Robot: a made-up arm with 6 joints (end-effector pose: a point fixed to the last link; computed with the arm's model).
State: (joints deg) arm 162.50 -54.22 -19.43 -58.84 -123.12 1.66
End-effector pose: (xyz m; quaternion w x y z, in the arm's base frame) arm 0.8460 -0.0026 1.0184 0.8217 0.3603 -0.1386 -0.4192
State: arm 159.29 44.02 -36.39 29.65 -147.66 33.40
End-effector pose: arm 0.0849 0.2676 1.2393 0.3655 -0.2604 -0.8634 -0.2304
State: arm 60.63 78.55 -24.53 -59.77 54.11 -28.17
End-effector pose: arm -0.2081 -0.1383 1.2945 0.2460 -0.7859 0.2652 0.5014
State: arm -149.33 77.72 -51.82 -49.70 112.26 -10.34
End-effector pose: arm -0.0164 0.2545 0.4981 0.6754 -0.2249 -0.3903 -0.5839
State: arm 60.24 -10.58 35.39 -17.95 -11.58 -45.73
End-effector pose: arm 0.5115 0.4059 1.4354 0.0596 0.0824 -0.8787 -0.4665
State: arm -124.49 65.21 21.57 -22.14 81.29 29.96
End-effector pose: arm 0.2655 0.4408 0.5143 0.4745 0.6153 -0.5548 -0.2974
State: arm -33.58 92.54 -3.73 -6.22 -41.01 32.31
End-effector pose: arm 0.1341 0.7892 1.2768 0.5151 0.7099 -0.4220 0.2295
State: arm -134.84 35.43 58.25 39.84 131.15 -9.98
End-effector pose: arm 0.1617 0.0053 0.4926 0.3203 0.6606 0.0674 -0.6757
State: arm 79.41 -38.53 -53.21 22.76 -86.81 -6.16
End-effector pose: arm 0.2470 0.8210 0.3063 0.9105 0.0272 -0.3396 0.2344
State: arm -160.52 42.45 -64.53 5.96 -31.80 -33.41
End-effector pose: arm -0.5197 0.6978 0.9405 0.5350 -0.2557 0.8021 0.0709
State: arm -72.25 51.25 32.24 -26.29 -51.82 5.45
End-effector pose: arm 0.4841 0.8864 0.2217 0.9404 0.0987 -0.3154 0.0803
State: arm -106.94 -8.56 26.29 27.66 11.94 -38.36
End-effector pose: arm -0.5647 0.2884 0.5135 0.9629 0.1327 0.0798 0.2210
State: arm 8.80 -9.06 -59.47 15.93 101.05 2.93
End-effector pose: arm 0.1592 0.1876 0.6798 0.2607 0.6591 -0.3528 -0.6109
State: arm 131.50 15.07 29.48 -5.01 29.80 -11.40
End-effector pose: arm -0.5812 0.1599 0.9904 0.7311 -0.2469 0.6356 0.0243
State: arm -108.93 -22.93 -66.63 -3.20 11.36 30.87
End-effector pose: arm -0.6981 0.0499 0.6358 0.7696 -0.2345 0.5479 -0.2291
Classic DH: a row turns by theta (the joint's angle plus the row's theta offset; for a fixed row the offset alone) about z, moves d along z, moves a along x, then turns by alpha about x. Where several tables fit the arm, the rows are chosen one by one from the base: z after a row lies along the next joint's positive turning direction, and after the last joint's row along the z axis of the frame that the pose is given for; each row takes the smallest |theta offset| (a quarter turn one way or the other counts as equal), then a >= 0, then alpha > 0; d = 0 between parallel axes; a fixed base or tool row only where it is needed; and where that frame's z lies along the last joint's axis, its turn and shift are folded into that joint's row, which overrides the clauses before.
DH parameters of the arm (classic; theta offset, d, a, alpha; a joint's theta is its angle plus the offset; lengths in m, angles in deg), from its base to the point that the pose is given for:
base (fixed): 33.04 0.6677 0.0903 102.9
joint 1: -47.75 0.0192 -0.0284 -39.87
joint 2: -34.42 0.0182 -0.0143 63.32
joint 3: 73.83 -0.0992 0.2174 -90
joint 4: 77.91 -0.3149 0.3044 84.12
joint 5: 0 -0.1086 0.3547 -84.12
joint 6: 53.82 0.131 0.0581 -86.39
tool (fixed): -117.07 -0.0291 0 0

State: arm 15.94 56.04 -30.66 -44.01 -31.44 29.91
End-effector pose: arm 0.4048 0.9006 1.0707 0.6663 0.6073 -0.4291 0.0557
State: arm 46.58 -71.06 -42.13 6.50 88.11 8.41
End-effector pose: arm 0.3218 0.1733 0.5749 0.3414 0.4539 -0.6956 -0.4399
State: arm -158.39 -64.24 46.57 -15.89 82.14 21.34
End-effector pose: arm -0.2609 -0.0895 0.8218 0.7791 0.3456 0.5217 -0.0378
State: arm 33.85 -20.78 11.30 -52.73 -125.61 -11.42
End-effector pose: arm 0.7523 0.1080 0.2037 0.8340 -0.5121 -0.0279 -0.2034
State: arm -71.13 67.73 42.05 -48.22 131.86 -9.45
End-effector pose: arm 0.2209 0.2308 0.6936 0.4465 -0.5289 0.5886 0.4176
